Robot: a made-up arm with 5 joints. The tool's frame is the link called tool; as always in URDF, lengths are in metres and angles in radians. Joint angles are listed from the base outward.
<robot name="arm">
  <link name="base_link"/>
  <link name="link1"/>
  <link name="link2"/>
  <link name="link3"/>
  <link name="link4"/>
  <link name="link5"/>
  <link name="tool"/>
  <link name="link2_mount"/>
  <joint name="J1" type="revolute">
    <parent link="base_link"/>
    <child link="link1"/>
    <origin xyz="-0.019 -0.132 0.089" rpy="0 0 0"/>
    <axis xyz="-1 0 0"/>
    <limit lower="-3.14" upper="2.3"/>
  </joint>
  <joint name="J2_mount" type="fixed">
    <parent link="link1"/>
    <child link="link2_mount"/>
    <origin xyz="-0.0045 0.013 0.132" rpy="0 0 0"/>
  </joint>
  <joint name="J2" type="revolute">
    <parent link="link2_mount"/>
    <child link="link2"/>
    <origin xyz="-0.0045 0.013 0.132" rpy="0 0 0"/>
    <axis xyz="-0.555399 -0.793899 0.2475"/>
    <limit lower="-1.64" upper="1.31"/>
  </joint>
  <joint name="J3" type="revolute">
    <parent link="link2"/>
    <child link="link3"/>
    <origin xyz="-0.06 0.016 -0.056" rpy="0 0 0"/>
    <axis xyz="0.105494 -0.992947 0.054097"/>
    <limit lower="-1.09" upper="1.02"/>
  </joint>
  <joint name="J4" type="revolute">
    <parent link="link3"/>
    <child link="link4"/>
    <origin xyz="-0.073 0.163 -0.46" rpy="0 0 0"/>
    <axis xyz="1 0 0"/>
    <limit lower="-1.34" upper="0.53"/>
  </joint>
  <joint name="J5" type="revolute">
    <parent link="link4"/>
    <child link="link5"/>
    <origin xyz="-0.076 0.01 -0.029" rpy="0 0 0"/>
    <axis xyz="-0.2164 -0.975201 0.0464"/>
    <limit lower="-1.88" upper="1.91"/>
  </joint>
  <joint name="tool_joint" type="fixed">
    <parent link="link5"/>
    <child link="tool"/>
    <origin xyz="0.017 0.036 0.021" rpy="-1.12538 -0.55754 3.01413"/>
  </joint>
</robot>
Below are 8 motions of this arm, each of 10 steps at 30 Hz.
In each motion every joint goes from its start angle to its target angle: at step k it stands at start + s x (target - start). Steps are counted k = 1, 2, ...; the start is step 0. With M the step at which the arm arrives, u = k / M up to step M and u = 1 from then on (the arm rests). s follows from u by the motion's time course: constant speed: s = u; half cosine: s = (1 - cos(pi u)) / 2; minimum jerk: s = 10 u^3 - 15 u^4 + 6 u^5.
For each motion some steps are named. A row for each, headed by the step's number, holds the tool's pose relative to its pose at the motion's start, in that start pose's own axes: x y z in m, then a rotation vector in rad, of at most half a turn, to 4 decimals.
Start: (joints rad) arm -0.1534 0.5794 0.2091 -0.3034 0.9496
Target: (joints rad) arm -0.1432 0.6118 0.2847 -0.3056 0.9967
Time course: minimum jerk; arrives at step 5
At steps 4, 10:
4: -0.0317 0.0297 -0.0175 0.0147 0.0726 0.1209
10: -0.0337 0.0314 -0.0186 0.0155 0.0770 0.1284

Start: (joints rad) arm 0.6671 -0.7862 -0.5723 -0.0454 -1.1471
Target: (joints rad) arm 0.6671 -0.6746 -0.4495 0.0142 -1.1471
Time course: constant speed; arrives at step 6
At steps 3, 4, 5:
3: -0.0076 -0.0540 0.0268 0.0033 0.0193 0.1047
4: -0.0087 -0.0719 0.0359 0.0056 0.0260 0.1395
5: -0.0092 -0.0898 0.0451 0.0085 0.0329 0.1742

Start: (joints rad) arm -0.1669 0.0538 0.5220 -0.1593 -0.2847
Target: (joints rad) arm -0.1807 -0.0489 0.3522 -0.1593 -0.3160
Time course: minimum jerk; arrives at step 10
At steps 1, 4, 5, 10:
1: 0.0009 0.0003 -0.0002 -0.0002 -0.0008 -0.0023
4: 0.0343 0.0111 -0.0075 -0.0089 -0.0316 -0.0857
5: 0.0546 0.0163 -0.0115 -0.0139 -0.0505 -0.1347
10: 0.1126 0.0258 -0.0211 -0.0276 -0.1045 -0.2682

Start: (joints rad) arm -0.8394 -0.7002 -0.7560 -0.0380 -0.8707
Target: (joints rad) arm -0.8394 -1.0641 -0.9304 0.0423 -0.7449
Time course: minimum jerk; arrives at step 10
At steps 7, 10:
7: 0.1611 0.1678 -0.0965 0.0446 -0.2602 -0.2347
10: 0.2005 0.1951 -0.1079 0.0521 -0.3100 -0.2810

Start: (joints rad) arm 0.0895 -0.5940 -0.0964 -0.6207 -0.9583
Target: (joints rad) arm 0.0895 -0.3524 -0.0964 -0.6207 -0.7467
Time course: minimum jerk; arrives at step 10
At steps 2, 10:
2: -0.0057 -0.0047 0.0035 -0.0021 0.0160 0.0194
10: -0.0875 -0.0850 0.0692 -0.0267 0.2821 0.3309

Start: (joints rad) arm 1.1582 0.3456 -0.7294 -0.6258 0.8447
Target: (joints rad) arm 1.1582 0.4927 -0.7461 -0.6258 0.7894
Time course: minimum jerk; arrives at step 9
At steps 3, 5, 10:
3: -0.0114 0.0130 -0.0060 0.0186 0.0144 -0.0045
5: -0.0334 0.0374 -0.0158 0.0530 0.0419 -0.0132
10: -0.0562 0.0621 -0.0241 0.0870 0.0705 -0.0225

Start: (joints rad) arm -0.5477 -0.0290 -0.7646 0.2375 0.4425
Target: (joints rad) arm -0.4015 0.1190 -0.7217 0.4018 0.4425
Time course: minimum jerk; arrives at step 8
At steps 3, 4, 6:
3: -0.0348 0.0120 0.0056 -0.0054 0.0461 0.0361
4: -0.0628 0.0210 0.0126 -0.0085 0.0815 0.0671
6: -0.1108 0.0346 0.0299 -0.0107 0.1388 0.1250

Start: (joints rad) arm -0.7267 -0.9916 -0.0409 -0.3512 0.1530
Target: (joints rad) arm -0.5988 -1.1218 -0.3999 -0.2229 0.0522
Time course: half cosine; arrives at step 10
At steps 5, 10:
5: 0.0850 0.0028 -0.0014 -0.0205 -0.1267 -0.2362
10: 0.1671 -0.0167 0.0018 -0.0566 -0.2461 -0.4763

